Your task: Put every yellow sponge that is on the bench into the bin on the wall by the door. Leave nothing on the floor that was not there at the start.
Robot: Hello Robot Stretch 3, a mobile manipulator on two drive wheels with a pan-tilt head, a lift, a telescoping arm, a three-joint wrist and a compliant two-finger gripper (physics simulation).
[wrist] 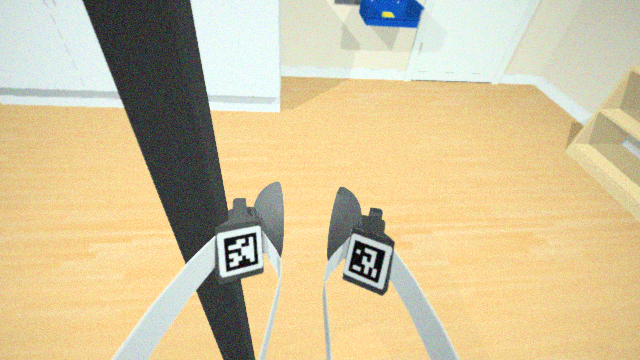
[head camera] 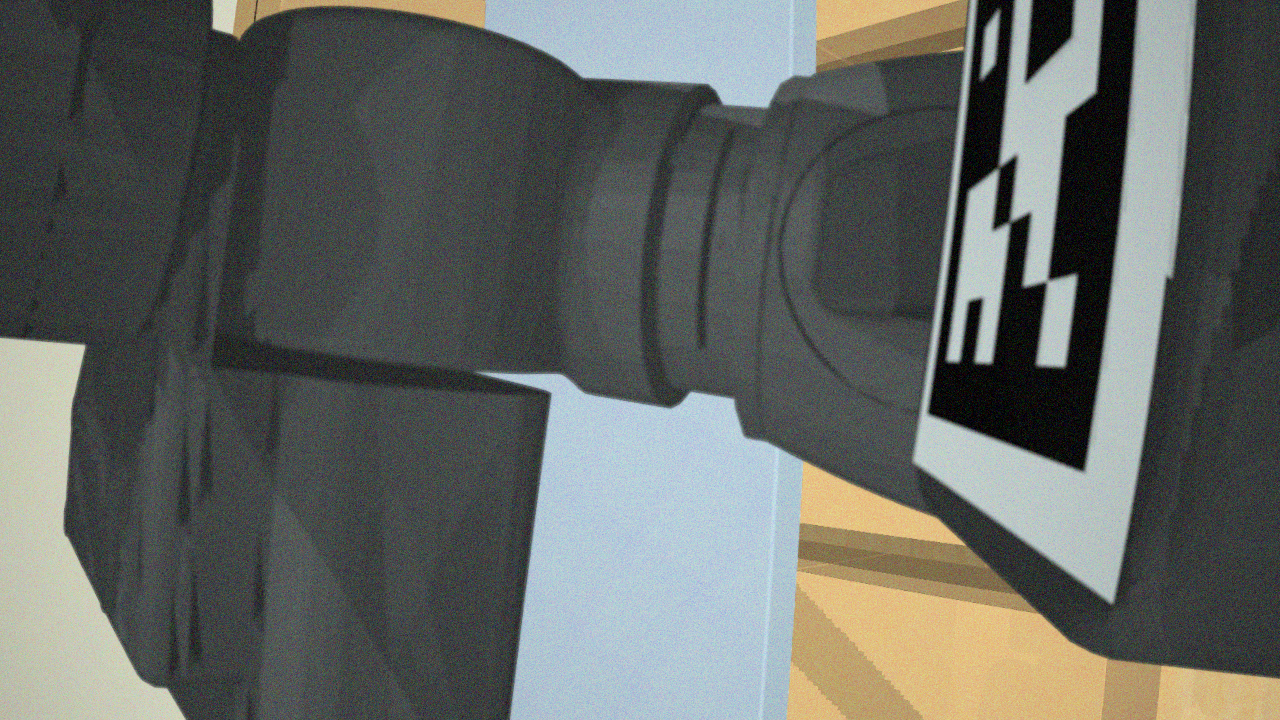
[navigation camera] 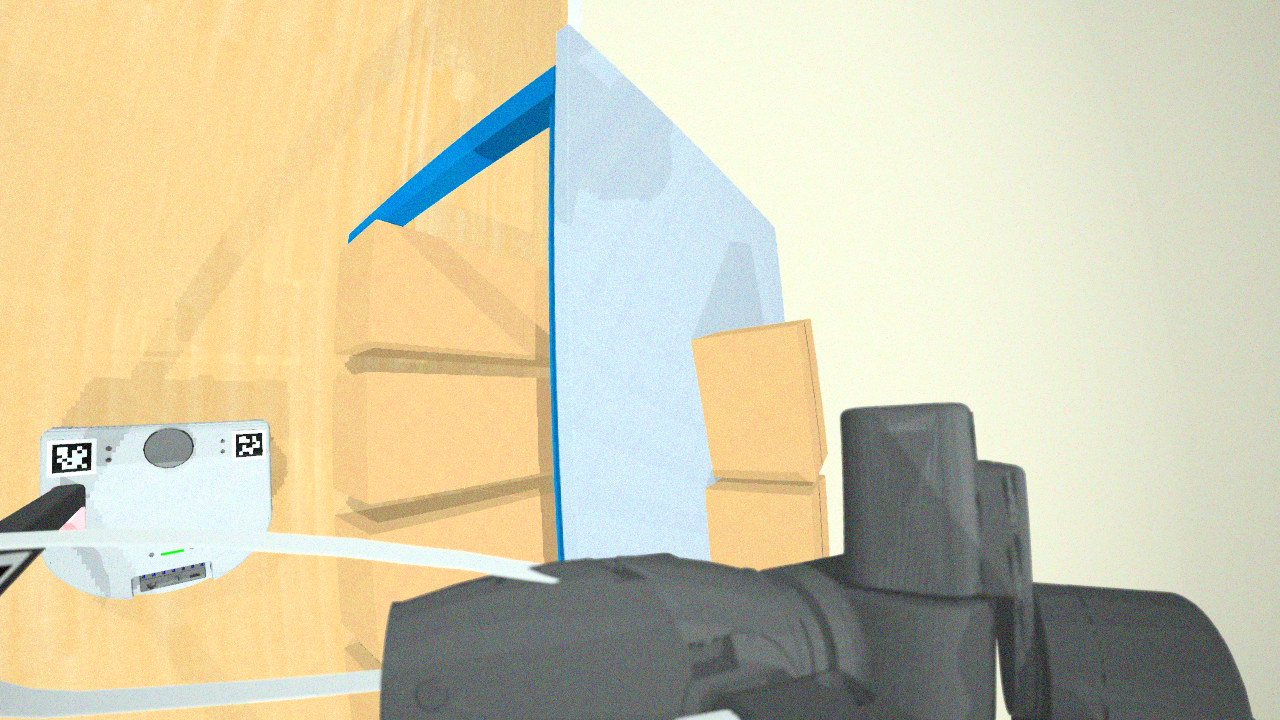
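Seen in the pictures: gripper, fingertip midpoint: (wrist: 308, 209); robot's base, link origin: (navigation camera: 169, 445).
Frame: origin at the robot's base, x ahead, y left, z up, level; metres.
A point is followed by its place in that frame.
My gripper (wrist: 308, 209) {y 0.083, x 0.012, z 1.083 m} is open in the wrist view, its two fingertips apart with bare floor visible beyond them. One finger strip and dark wrist parts cross the navigation view. The bench top (head camera: 653, 555) {y -0.422, x 0.086, z 0.914 m} (navigation camera: 626, 268) {y -0.448, x 0.241, z 0.914 m} is light blue. My wrist hides part of it in the head view. No yellow sponge shows on the visible part of the bench. The blue bin (wrist: 375, 20) {y 2.211, x 0.682, z 0.556 m} hangs on the wall beside the white door (wrist: 465, 40) {y 2.465, x 1.546, z 0.365 m}, far from the gripper. A small yellow patch (wrist: 388, 14) {y 2.302, x 0.795, z 0.573 m} shows at the bin; whether it is a sponge is unclear.
Cardboard boxes (navigation camera: 756, 402) {y -0.645, x 0.042, z 1.014 m} stand on the bench by the wall. More boxes (navigation camera: 447, 420) {y -0.533, x 0.028, z 0.270 m} stand along its open side, lower down. My base (navigation camera: 161, 510) {y 0.013, x -0.110, z 0.160 m} is on the floor beside them. The black mast (wrist: 170, 125) {y 0.117, x -0.063, z 1.118 m}, a white cabinet (wrist: 240, 50) {y 1.882, x -0.204, z 0.451 m} and a wooden shelf (wrist: 600, 172) {y 1.192, x 1.974, z 0.056 m} show in the wrist view.
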